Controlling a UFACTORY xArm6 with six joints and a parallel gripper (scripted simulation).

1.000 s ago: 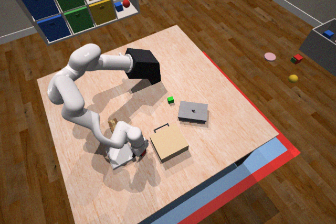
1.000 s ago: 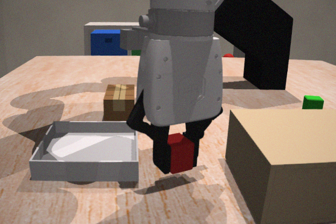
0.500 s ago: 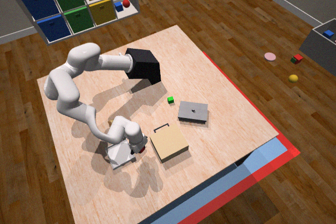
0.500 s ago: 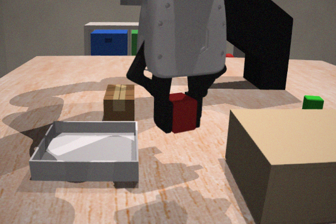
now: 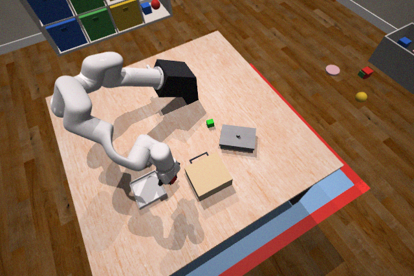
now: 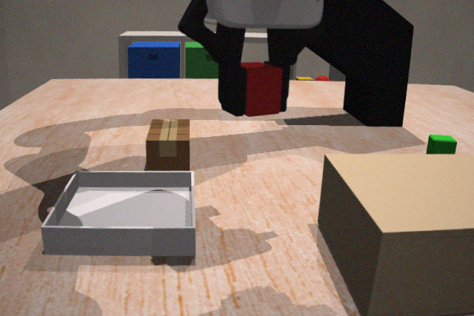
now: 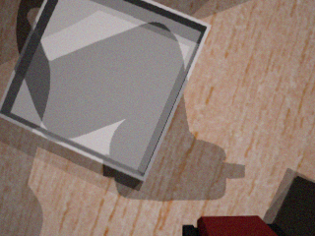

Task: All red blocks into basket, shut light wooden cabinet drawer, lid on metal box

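My hand is 150 mm above the grey basket, 120 mm to the left of it and 70 mm past it. The rest, counted from my hand: drawer 170 mm to the left, 120 mm below, 20 mm ahead; light wooden cabinet 170 mm to the left, 120 mm below, 30 mm ahead; cardboard box 240 mm behind, 120 mm below, 80 mm to the right.
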